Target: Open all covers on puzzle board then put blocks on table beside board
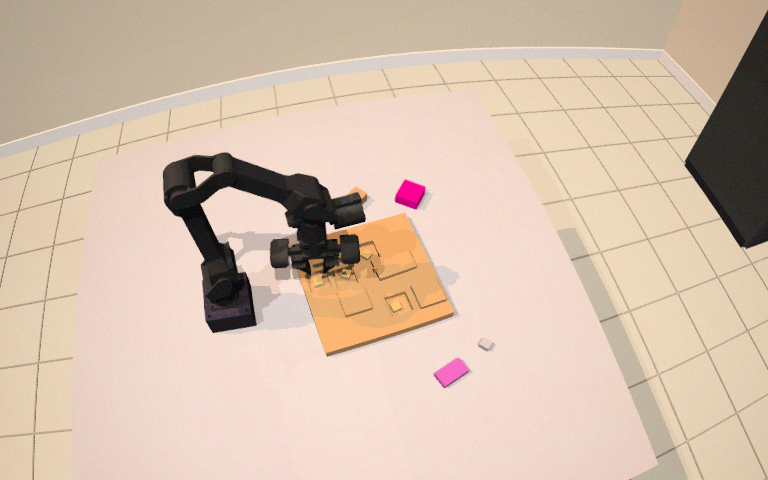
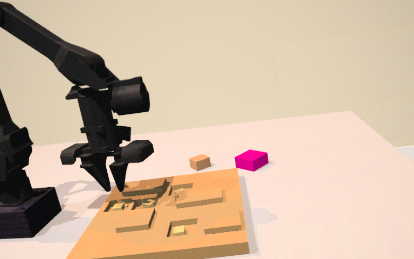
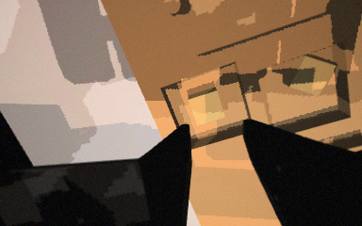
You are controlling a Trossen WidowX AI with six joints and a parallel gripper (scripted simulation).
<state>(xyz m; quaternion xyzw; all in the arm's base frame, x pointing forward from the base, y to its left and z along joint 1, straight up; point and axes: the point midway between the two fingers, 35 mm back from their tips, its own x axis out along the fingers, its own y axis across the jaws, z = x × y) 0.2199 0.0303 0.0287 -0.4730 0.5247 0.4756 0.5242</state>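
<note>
The orange block is 230 mm to the left of my gripper tip, 130 mm ahead of it and 40 mm below it. From my gripper tip the other things lie so: flat pink piece: 270 mm to the right, 240 mm ahead, 50 mm below; magenta block: 260 mm ahead, 220 mm to the left, 40 mm below; grey block: 330 mm ahead, 230 mm to the right, 50 mm below.
</note>
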